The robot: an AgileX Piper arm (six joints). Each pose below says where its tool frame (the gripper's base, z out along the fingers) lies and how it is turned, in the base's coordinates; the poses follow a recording.
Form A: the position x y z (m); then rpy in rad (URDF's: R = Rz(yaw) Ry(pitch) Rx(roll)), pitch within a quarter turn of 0, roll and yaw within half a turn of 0.
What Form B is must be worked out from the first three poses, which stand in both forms.
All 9 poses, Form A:
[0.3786, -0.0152, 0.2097, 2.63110, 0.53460, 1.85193]
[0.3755, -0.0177, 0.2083, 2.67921, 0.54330, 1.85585]
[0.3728, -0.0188, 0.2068, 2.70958, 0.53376, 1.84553]
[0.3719, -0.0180, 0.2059, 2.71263, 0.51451, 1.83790]
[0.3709, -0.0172, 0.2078, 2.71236, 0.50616, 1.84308]
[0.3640, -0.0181, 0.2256, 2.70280, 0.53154, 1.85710]
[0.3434, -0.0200, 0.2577, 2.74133, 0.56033, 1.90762]
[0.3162, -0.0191, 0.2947, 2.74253, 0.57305, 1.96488]
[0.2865, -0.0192, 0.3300, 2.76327, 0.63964, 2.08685]
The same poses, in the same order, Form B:
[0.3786, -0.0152, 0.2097, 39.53, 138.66, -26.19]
[0.3755, -0.0177, 0.2083, 36.45, 140.01, -29.71]
[0.3728, -0.0188, 0.2068, 35.32, 141.43, -32.08]
[0.3719, -0.0180, 0.2059, 36.34, 142.34, -31.79]
[0.3709, -0.0172, 0.2078, 36.90, 142.68, -31.05]
[0.3640, -0.0181, 0.2256, 35.85, 141.29, -30.80]
[0.3434, -0.0200, 0.2577, 31.84, 141.27, -32.18]
[0.3162, -0.0191, 0.2947, 31.05, 140.74, -29.55]
[0.2865, -0.0192, 0.3300, 26.40, 138.21, -26.77]

